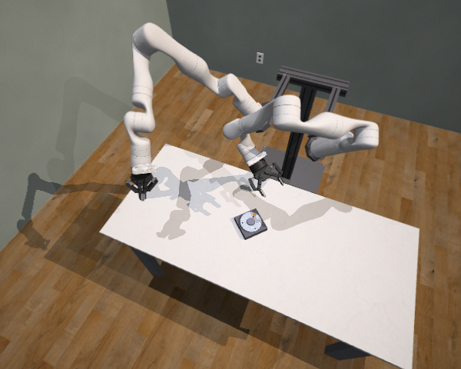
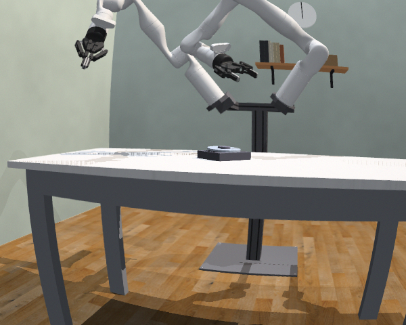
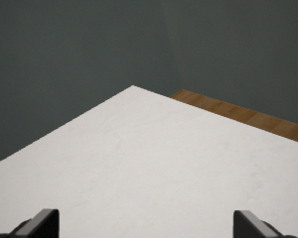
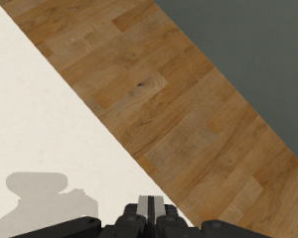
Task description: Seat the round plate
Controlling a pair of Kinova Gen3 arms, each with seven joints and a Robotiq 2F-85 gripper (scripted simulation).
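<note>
Right now my right hand is 29 cm past the round plate, 36 cm to the right of it and 29 cm above it. Round my right hand: dark square base (29 cm behind, 36 cm to the left, 31 cm below); then central hub (29 cm behind, 36 cm to the left, 29 cm below); then brass pin (31 cm behind, 33 cm to the left, 30 cm below).
</note>
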